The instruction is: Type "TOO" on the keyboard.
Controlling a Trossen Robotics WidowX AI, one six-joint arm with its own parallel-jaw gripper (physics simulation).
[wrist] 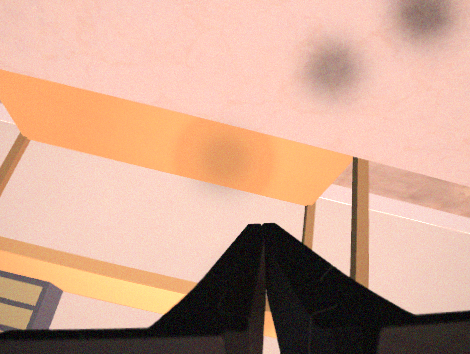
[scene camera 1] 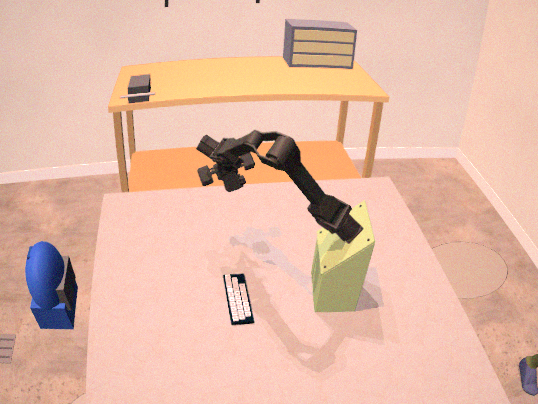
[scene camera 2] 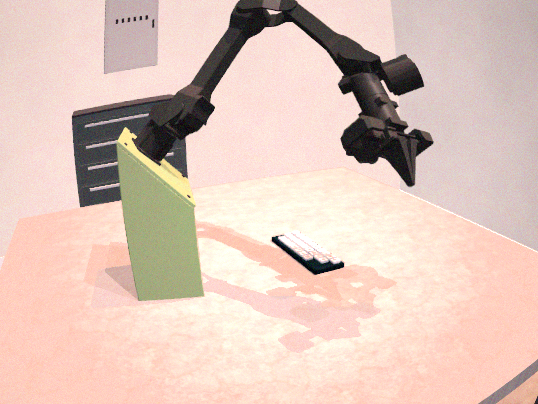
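Seen in the pictures: gripper, fingertip midpoint: [wrist: 261, 236] [scene camera 2: 411, 185]; arm's base at its link origin: [scene camera 1: 351, 231] [scene camera 2: 145, 152].
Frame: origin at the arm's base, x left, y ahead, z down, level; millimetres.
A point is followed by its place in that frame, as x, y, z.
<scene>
The keyboard [scene camera 1: 239, 300] {-105, 315, 253} [scene camera 2: 307, 252] {-144, 295, 257}, with white keys on a dark case, lies flat on the pale pink table [scene camera 1: 150, 350] {-38, 661, 270} [scene camera 2: 250, 350] {-333, -35, 271} [wrist: 150, 50] {-596, 24, 271}. Its letters are too small to read, and it does not show in the wrist view. My gripper [scene camera 1: 233, 183] [scene camera 2: 411, 184] {-464, 193, 27} [wrist: 261, 236] {-464, 193, 27} is shut and empty, with its fingertips together. It hangs high above the table, well apart from the keyboard and past its far end as seen in scene camera 1. In scene camera 2 it hangs up and to the right of the keyboard, fingers pointing down.
The arm stands on a green slanted pedestal [scene camera 1: 336, 287] {64, 73, 148} [scene camera 2: 162, 240] {-97, -31, 146}, right of the keyboard in scene camera 1. A wooden workbench [scene camera 1: 240, 82] with a drawer box [scene camera 1: 322, 47] stands behind the table. A blue object [scene camera 1: 45, 275] stands left of the table.
</scene>
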